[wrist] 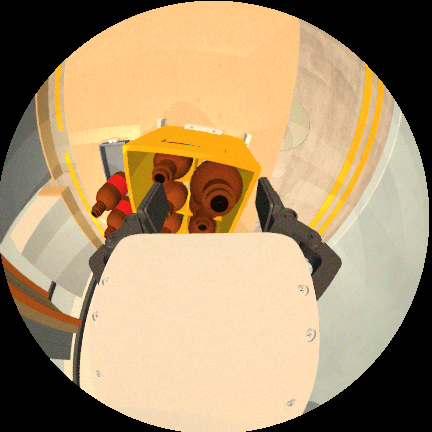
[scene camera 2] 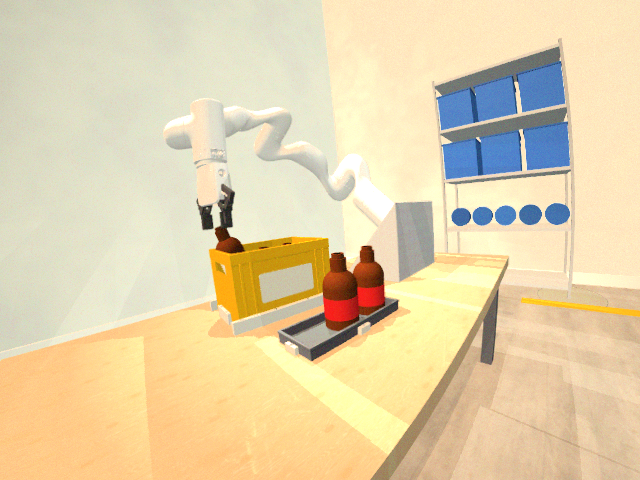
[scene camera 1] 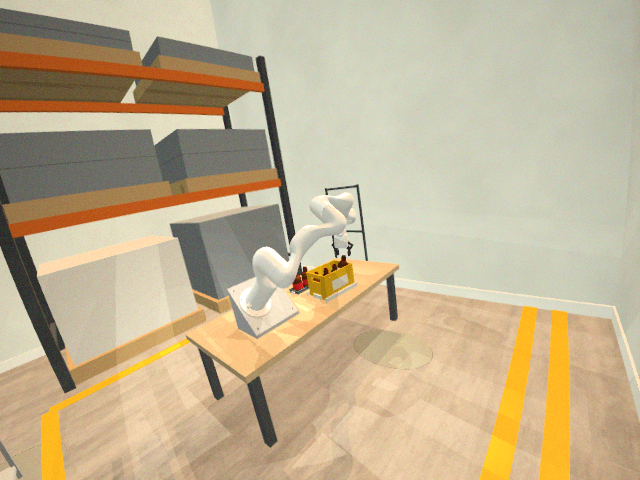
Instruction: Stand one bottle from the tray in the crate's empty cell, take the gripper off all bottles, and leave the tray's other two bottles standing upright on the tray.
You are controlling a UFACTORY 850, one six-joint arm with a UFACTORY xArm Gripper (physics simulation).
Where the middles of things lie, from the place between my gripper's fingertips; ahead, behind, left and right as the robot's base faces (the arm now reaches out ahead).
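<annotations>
White-labelled brown bottle (wrist: 215,187): 70 mm below my hand, 40 mm behind it. White strip (scene camera 2: 259,320): 220 mm below my hand, 160 mm to the left of it and 90 mm behind it.
</annotations>
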